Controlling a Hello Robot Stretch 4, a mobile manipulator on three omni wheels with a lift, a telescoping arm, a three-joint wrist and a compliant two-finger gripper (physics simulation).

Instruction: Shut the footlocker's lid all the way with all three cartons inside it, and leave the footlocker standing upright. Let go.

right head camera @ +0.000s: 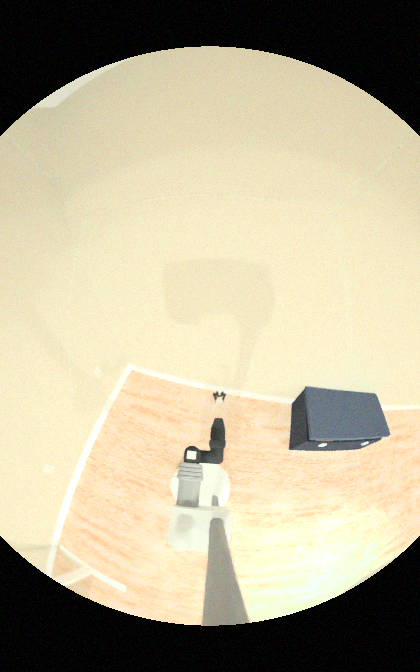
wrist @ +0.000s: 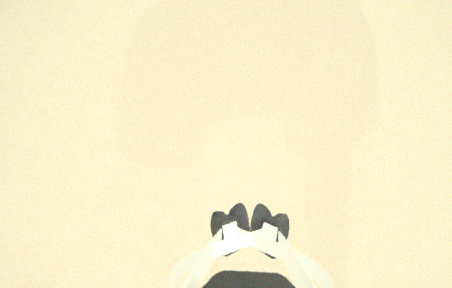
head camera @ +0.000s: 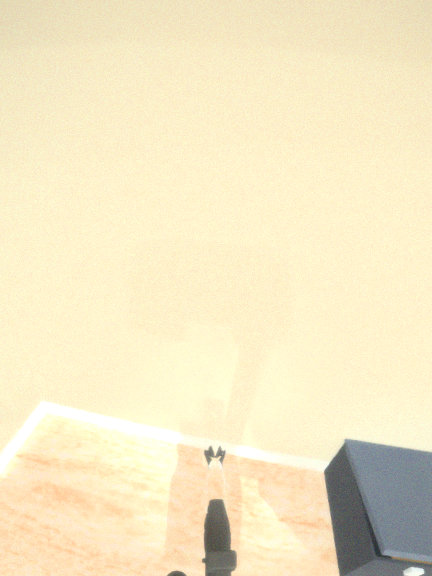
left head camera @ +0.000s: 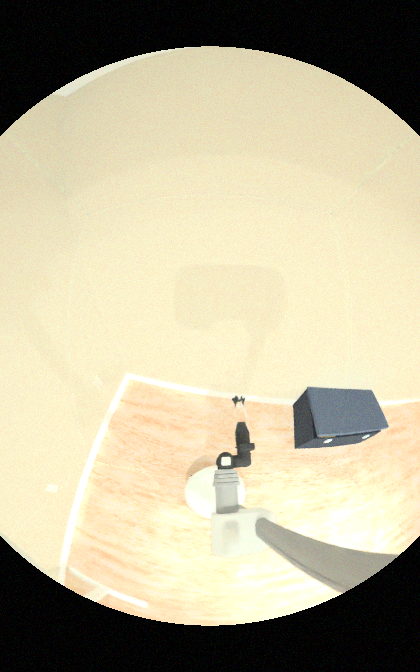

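Note:
The dark blue footlocker [head camera: 347,515] [left head camera: 303,425] [right head camera: 298,425] stands upright on the floor, at the lower right of the head view. Its lid [head camera: 395,495] [left head camera: 345,412] [right head camera: 345,415] lies nearly down, with a thin wedge-shaped gap at the front. A narrow tan strip of a carton [head camera: 410,559] [left head camera: 327,437] shows under the lid's front edge. The other cartons are hidden. My gripper [head camera: 215,452] [left head camera: 238,401] [right head camera: 219,396] [wrist: 249,219] is shut, its fingertips together with nothing between them. It is left of the footlocker, apart from it, facing the wall.
A plain cream wall [head camera: 215,200] [left head camera: 210,230] [right head camera: 210,225] [wrist: 225,75] stands behind, with a white baseboard [head camera: 115,425] [left head camera: 170,385] [right head camera: 170,379] along it. The footlocker's back is close to this wall. Another wall runs along the left.

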